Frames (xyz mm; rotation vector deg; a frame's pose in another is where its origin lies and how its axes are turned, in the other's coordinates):
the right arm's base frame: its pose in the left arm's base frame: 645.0 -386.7 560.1 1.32 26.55 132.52
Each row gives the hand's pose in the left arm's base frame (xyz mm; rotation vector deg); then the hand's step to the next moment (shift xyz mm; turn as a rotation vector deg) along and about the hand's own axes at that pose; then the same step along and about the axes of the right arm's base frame.
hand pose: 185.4 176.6 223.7 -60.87 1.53 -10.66
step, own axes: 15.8 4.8 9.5 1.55 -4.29 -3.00
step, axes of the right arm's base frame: -7.0 -16.4 6.6 -4.10 3.53 0.74
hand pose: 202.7 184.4 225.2 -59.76 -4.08 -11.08
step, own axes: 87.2 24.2 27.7 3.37 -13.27 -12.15
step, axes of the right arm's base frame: -48.1 -76.5 28.1 -13.02 12.86 -0.24
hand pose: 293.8 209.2 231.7 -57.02 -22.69 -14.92
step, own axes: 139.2 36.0 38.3 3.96 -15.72 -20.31
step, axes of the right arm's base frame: -66.9 -103.0 84.0 -19.41 16.71 -4.41
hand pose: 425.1 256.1 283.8 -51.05 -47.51 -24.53
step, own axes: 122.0 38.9 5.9 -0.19 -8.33 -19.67
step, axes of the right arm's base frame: -60.0 -59.0 96.7 -16.59 10.08 -8.92
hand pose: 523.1 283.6 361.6 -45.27 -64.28 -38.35
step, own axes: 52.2 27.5 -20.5 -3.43 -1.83 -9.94
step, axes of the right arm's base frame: -42.8 -16.6 42.4 -7.48 2.22 -7.28
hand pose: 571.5 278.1 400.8 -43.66 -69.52 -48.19
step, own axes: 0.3 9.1 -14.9 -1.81 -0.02 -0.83
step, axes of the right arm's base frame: -16.1 -6.0 -3.2 -0.18 -0.43 -1.94
